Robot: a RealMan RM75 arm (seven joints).
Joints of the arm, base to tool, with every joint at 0 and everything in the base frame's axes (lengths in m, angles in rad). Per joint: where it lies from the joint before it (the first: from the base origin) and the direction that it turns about. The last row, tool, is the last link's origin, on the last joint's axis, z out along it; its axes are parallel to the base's.
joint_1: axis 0 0 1 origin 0 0 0.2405
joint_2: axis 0 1 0 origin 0 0 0
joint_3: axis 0 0 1 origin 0 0 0.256
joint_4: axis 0 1 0 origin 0 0 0
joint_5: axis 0 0 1 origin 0 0 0.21
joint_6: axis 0 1 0 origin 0 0 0
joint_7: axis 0 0 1 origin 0 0 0.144
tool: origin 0 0 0
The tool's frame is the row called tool.
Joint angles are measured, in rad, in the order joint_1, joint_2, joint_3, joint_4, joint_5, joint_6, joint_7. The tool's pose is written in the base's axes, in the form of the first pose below.
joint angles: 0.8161 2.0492 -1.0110 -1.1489 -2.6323 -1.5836 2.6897
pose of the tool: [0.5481, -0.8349, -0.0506, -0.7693, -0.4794, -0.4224, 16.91, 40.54, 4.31]
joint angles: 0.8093 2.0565 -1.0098 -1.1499 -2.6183 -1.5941 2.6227
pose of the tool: [0.5924, -0.8054, -0.0204, -0.7422, -0.5357, -0.4027, 16.91, 40.18, 3.93]
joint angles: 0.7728 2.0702 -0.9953 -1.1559 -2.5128 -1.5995 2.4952
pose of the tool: [0.6706, -0.7409, -0.0380, -0.7127, -0.6292, -0.3100, 16.70, 39.30, 3.24]
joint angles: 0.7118 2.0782 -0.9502 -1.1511 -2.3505 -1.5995 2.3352
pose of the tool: [0.7346, -0.6643, -0.1382, -0.6777, -0.7083, -0.1977, 17.00, 38.29, 3.23]
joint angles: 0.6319 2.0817 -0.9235 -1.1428 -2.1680 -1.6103 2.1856
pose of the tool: [0.7633, -0.5889, -0.2656, -0.6299, -0.7697, -0.1038, 17.63, 36.86, 3.52]
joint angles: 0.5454 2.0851 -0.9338 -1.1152 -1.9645 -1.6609 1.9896
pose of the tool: [0.7920, -0.4720, -0.3873, -0.5154, -0.8569, -0.0096, 18.07, 34.54, 3.40]
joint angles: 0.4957 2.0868 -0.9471 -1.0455 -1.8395 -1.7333 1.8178
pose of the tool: [0.7947, -0.3869, -0.4677, -0.4050, -0.9119, 0.0662, 18.72, 32.38, 2.76]
